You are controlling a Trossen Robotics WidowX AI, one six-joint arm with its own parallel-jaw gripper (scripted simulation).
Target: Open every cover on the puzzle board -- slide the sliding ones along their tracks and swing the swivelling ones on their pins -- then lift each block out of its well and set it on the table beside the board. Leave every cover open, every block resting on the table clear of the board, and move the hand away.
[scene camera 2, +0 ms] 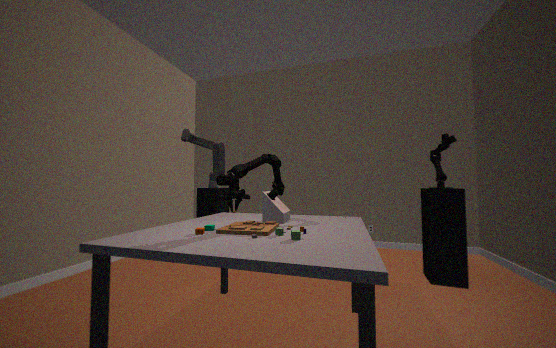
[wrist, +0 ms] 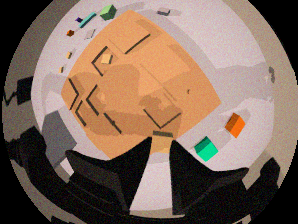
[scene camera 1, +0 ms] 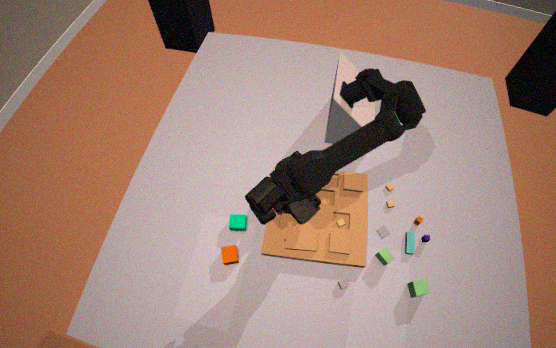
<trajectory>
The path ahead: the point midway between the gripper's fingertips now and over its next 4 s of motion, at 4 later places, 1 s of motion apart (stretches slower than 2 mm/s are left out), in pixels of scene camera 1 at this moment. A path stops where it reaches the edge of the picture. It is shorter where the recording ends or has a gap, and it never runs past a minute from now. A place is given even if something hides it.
My gripper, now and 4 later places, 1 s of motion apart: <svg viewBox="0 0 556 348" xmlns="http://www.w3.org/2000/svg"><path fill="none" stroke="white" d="M287 207L254 180L244 175L246 183L249 186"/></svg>
</trajectory>
